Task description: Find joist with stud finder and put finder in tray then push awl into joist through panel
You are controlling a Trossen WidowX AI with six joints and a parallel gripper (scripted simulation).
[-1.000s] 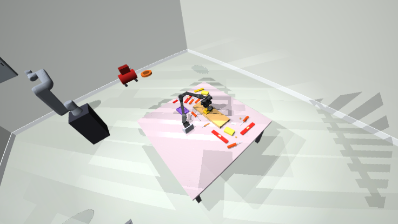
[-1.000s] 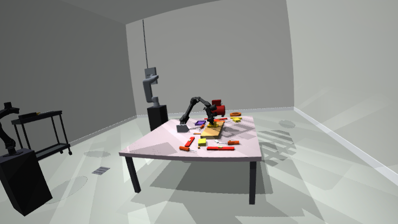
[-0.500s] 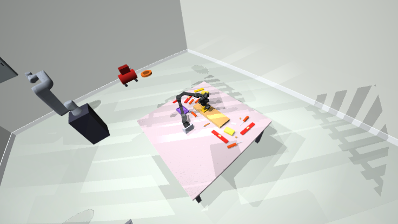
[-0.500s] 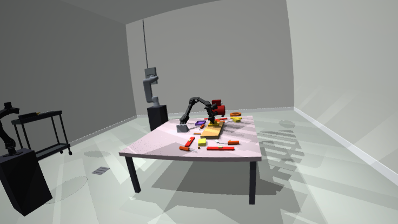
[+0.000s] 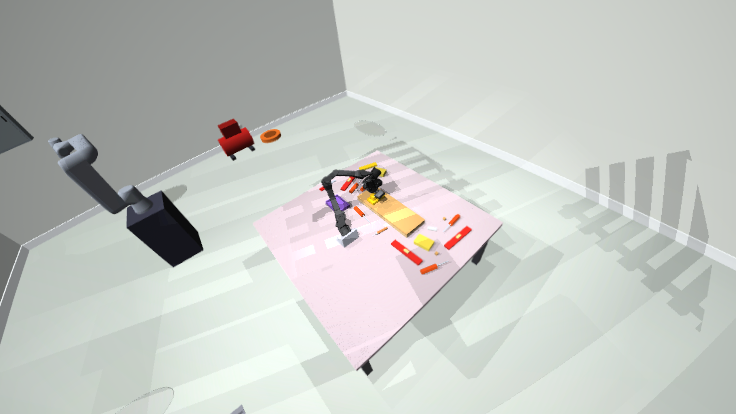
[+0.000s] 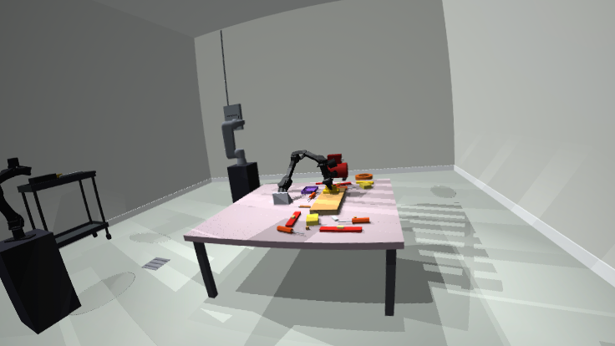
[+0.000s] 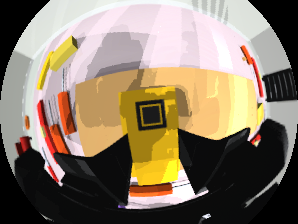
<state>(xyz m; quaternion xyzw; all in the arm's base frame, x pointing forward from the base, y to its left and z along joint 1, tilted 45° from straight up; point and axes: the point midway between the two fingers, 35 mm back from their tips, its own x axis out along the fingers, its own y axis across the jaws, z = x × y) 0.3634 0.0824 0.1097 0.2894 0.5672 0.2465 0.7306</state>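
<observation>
My gripper tip is now 240 mm past the purple tray, 190 mm to the right of it and 50 mm above it. The rest, counted from my gripper tip: yellow stud finder (20 mm above, 10 mm ahead); then orange-handled awl (230 mm to the right, 190 mm behind, 60 mm below).
</observation>
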